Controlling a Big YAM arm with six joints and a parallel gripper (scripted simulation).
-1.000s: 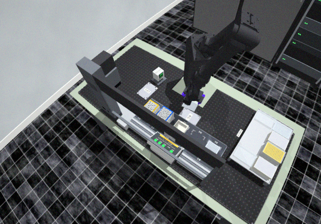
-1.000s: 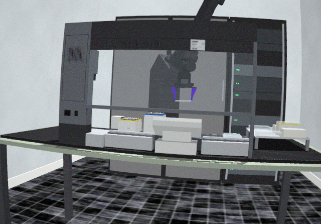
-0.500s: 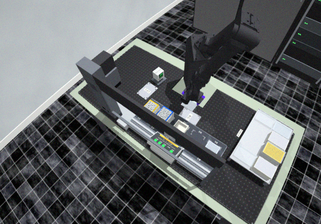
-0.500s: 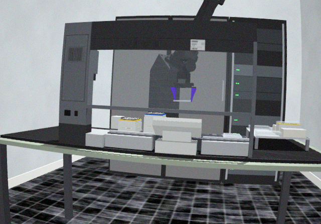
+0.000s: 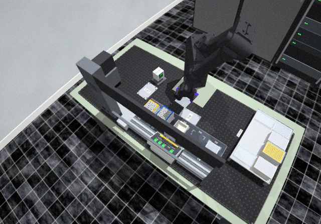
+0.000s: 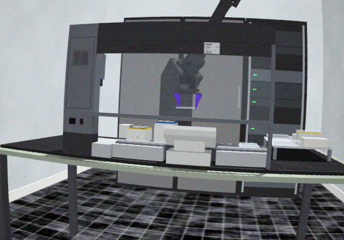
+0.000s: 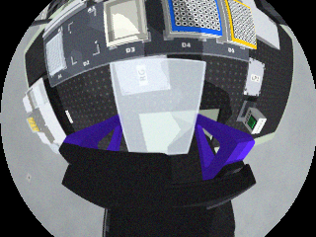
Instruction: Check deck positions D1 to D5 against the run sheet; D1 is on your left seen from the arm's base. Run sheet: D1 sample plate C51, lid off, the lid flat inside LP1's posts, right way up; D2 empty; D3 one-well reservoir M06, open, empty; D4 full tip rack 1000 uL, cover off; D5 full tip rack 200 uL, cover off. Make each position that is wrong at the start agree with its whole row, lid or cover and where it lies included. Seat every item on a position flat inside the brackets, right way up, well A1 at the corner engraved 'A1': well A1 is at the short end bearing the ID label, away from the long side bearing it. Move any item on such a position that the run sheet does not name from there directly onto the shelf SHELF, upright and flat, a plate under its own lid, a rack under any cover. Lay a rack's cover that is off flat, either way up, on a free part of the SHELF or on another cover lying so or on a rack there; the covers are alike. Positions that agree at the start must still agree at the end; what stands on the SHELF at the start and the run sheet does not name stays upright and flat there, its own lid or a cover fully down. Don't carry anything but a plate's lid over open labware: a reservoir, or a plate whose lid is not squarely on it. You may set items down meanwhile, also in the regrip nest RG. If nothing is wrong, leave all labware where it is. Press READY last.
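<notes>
Now: the ready button box 30 mm behind my hand, 370 mm to the right of it and 150 mm below it. Also, from my hand: blue-rimmed tip rack: 180 mm ahead, 100 mm below; then white reservoir: 140 mm ahead, 110 mm to the left, 160 mm below; then clear plate lid: right at my hand.
</notes>
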